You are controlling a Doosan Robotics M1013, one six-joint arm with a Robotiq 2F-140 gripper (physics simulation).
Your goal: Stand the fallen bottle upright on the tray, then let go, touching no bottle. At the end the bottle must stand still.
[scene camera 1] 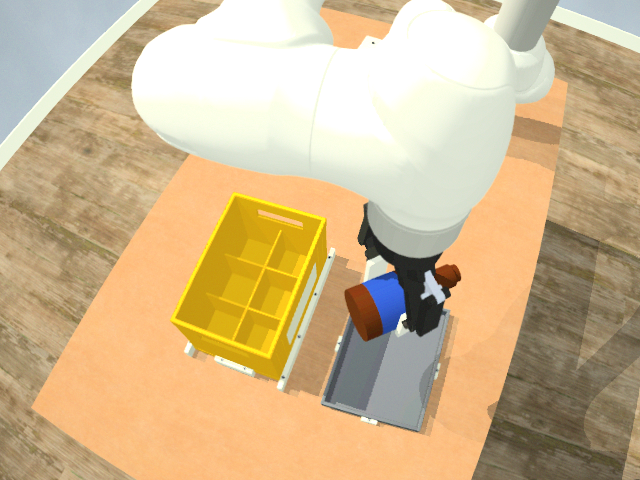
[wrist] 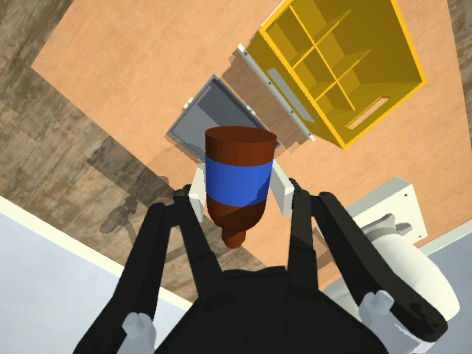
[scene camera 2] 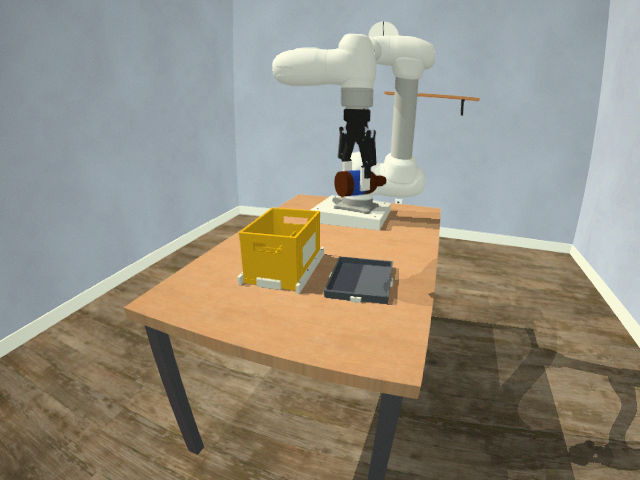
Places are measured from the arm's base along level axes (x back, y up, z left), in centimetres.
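Pixels of known places: gripper, fingertip midpoint: (scene camera 1: 389, 304) (wrist: 237, 172) (scene camera 2: 355, 187); arm's base, origin of the base link: (wrist: 371, 237) (scene camera 2: 356, 207).
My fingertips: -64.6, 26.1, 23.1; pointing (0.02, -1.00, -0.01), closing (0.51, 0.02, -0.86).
For each thing: its top centre in the pictures, then the offset to it from my fingertips, as dx, dy, dz. "pt": a spot on its surface instead.
- brown bottle with a blue band, middle of its top: (wrist: 239, 215) (scene camera 1: 412, 282) (scene camera 2: 363, 169) +2.1, +5.0, +1.6
- grey tray, surface spot: (scene camera 1: 405, 372) (scene camera 2: 373, 283) pt +1.0, -30.7, +6.7
- tall yellow crate, middle of its top: (scene camera 1: 249, 268) (wrist: 352, 57) (scene camera 2: 282, 220) -0.8, -13.7, -25.1
A brown bottle with a blue band (scene camera 1: 385, 302) (scene camera 2: 355, 183) (wrist: 239, 185) is held in the air on its side, roughly level. In both scene views its base points left and its neck right. My gripper (scene camera 1: 391, 297) (scene camera 2: 355, 177) (wrist: 237, 172) points down and is shut on the bottle, one white fingertip on each side of the blue band. In scene camera 1 the black finger hides part of the bottle. The grey tray (scene camera 1: 405, 372) (scene camera 2: 369, 283) (wrist: 200, 120) lies on the table, well below the bottle and nearer scene camera 2 than it.
A tall yellow crate (scene camera 1: 237, 353) (scene camera 2: 268, 263) (wrist: 400, 65) with divided compartments stands left of the tray in the scene views. White rails (scene camera 1: 298, 336) (scene camera 2: 308, 273) (wrist: 292, 111) edge the crate. The white robot base (scene camera 2: 351, 215) (wrist: 397, 200) stands at the back of the table.
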